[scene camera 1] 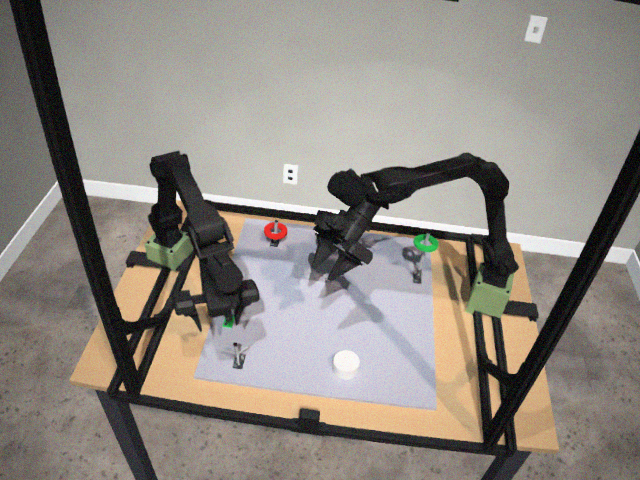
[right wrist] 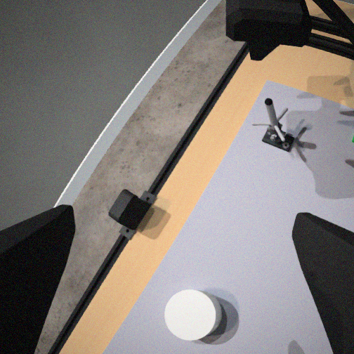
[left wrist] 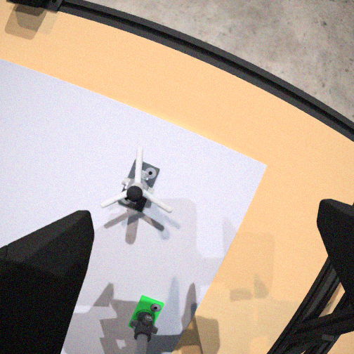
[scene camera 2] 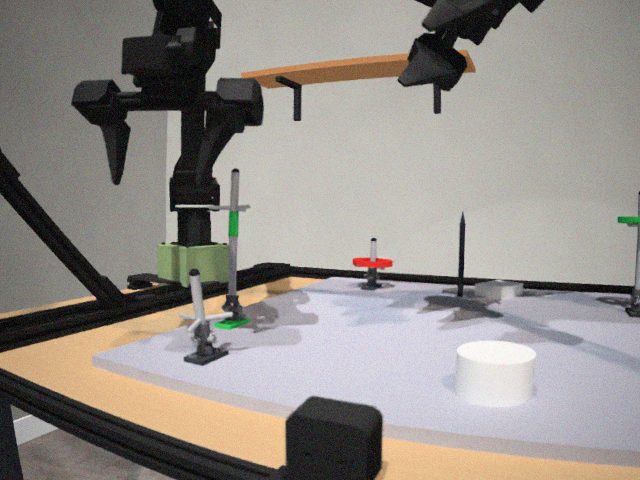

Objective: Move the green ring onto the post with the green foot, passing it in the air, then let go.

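Where they show: left gripper, between the fingertips: (scene camera 1: 218, 327) (scene camera 2: 156, 185); right gripper, between the fingertips: (scene camera 1: 321, 273) (scene camera 2: 412, 57); left arm's base, origin of its link: (scene camera 1: 168, 238) (scene camera 2: 193, 244); right arm's base, origin of its link: (scene camera 1: 495, 277).
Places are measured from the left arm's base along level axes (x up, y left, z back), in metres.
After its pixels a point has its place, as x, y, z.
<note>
The green ring (scene camera 1: 425, 249) {0.066, 0.231, -0.702} (scene camera 2: 627, 220) {0.062, 0.233, -0.678} sits level around a tall post at the back right of the mat, high above its dark foot (scene camera 1: 417, 277) {-0.064, 0.249, -0.698}. The post with the green foot (scene camera 2: 233, 268) {-0.004, -0.130, -0.282} stands at the mat's left; its green foot also shows in scene camera 1 (scene camera 1: 228, 323) {-0.070, -0.146, -0.286} and the left wrist view (left wrist: 145, 303). Grey prongs stick out high on it, above a green band. My left gripper (scene camera 1: 214, 322) {0.093, -0.276, -0.347} (scene camera 2: 155, 180) {0.093, -0.276, -0.347} (left wrist: 208, 218) is open and empty, above that post's area. My right gripper (scene camera 1: 321, 272) {0.213, -0.122, -0.528} (right wrist: 186, 222) is open and empty, high over the back middle of the mat.
A short post with three prongs (scene camera 1: 237, 355) {-0.032, -0.249, -0.374} (scene camera 2: 197, 294) {-0.009, -0.249, -0.375} (left wrist: 135, 193) (right wrist: 272, 114) stands at the front left. A red ring (scene camera 1: 275, 238) {-0.028, 0.173, -0.266} (scene camera 2: 385, 262) {-0.025, 0.197, -0.283} is on a short post at the back. A white cylinder (scene camera 1: 346, 364) {-0.040, -0.149, -0.626} (scene camera 2: 494, 374) {-0.048, -0.170, -0.633} (right wrist: 191, 315) stands at the front. A dark spike (scene camera 2: 461, 253) {-0.003, 0.232, -0.411} stands farther back.
</note>
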